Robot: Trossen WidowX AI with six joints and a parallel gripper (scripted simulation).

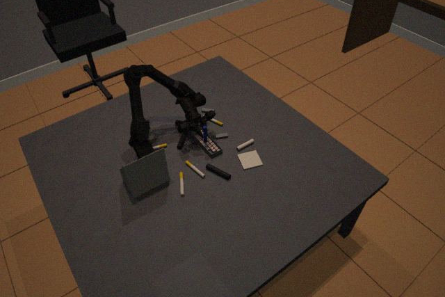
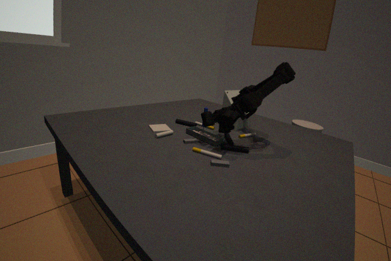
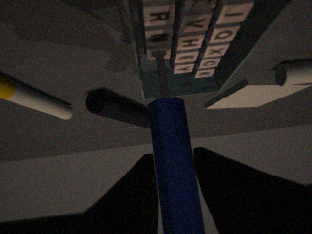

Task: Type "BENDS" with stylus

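My gripper tip is 10 mm above the blue stylus. The rest, counted from my gripper tip: white pad 190 mm to the right, 110 mm ahead, 70 mm below; then white marker 160 mm ahead, 110 mm to the right, 70 mm below; then stylus tip 50 mm below.
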